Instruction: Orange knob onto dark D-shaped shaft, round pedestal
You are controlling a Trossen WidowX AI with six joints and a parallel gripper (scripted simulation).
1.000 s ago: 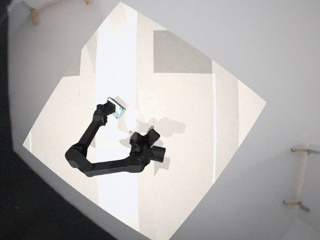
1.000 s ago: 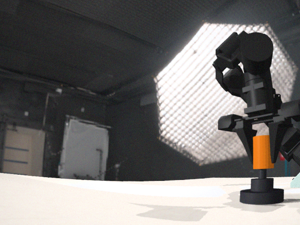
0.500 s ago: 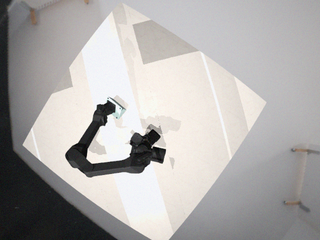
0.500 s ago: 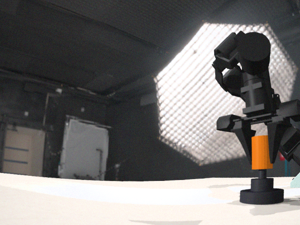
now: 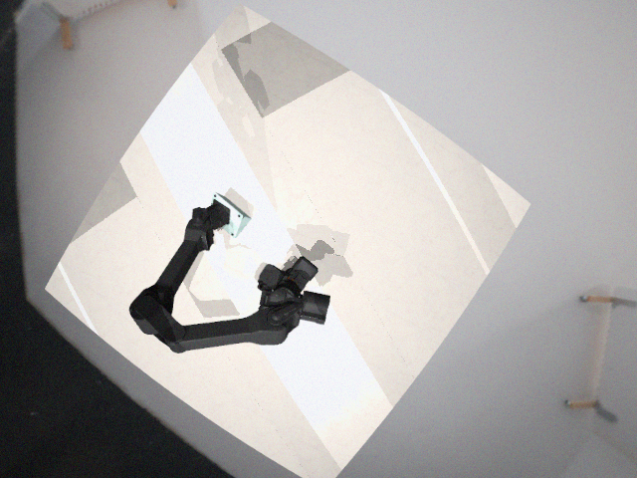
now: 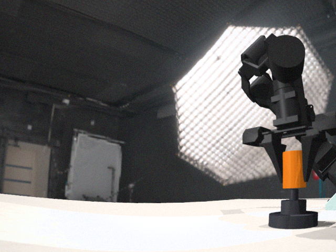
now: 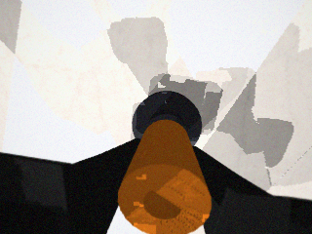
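The orange knob lies 2 cm above my gripper tip. The rest, counted from my gripper tip: round pedestal: 4 cm below.
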